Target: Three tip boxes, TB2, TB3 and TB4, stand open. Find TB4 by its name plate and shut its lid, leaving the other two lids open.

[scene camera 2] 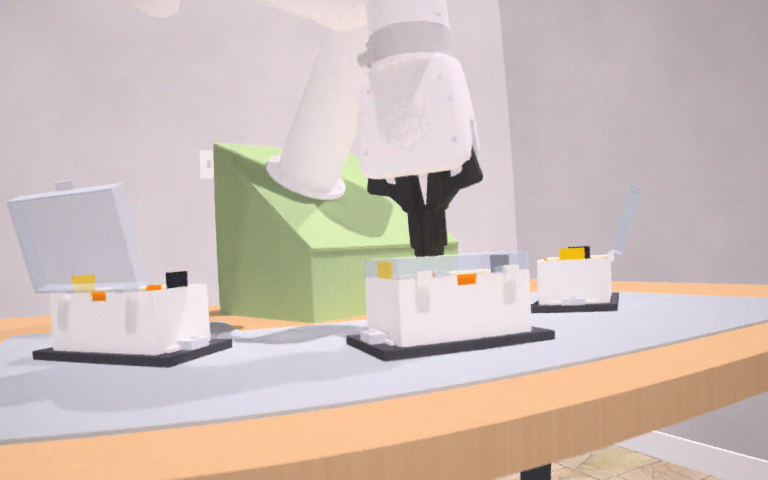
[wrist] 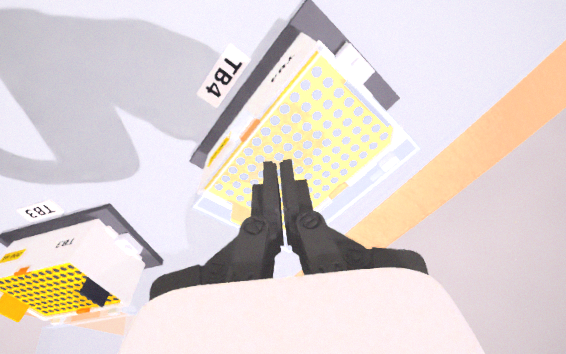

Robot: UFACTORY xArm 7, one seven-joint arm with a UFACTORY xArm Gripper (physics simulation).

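Frame: origin at the arm's base, x left, y back, z up, level; metres.
Where they show: gripper, fingertip midpoint: [scene camera 2: 430,256] [wrist: 279,179]; arm's base, link origin: [scene camera 2: 305,179].
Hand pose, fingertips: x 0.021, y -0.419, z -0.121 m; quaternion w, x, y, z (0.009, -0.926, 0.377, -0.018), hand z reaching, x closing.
Things, the pixels of their top centre, and the offset from my fingertips. Level surfaces: height alone.
- TB4, top centre: [wrist: 288,170] [scene camera 2: 438,255] dx +0.008, dy +0.000, dz +0.001 m
- TB3, top centre: [scene camera 2: 136,282] [wrist: 41,294] dx -0.258, dy +0.091, dz -0.011 m
- third white box, top centre: [scene camera 2: 566,254] dx +0.256, dy +0.150, dz -0.011 m
- grey mat, surface height: dz -0.077 m
TB4 [scene camera 2: 464,316] [wrist: 267,97] is the middle white box in the scene view; its name plate [wrist: 223,75] reads TB4. Its clear lid [scene camera 2: 453,263] [wrist: 406,145] lies down level over the yellow tip rack. My gripper [scene camera 2: 429,253] [wrist: 279,179] is shut and empty, pointing down at the lid's top; whether the tips touch it I cannot tell. TB3 [scene camera 2: 107,325] [wrist: 92,240], left in the scene view, has its lid [scene camera 2: 79,237] standing open. A third white box [scene camera 2: 574,283] at the right has its lid [scene camera 2: 626,220] open; its name does not show.
A green sloped block [scene camera 2: 266,271] stands behind the boxes, with the arm's base on it. The boxes stand on dark base plates on a grey mat [scene camera 2: 271,379]. The wooden table edge [scene camera 2: 396,435] [wrist: 460,160] runs along the near side.
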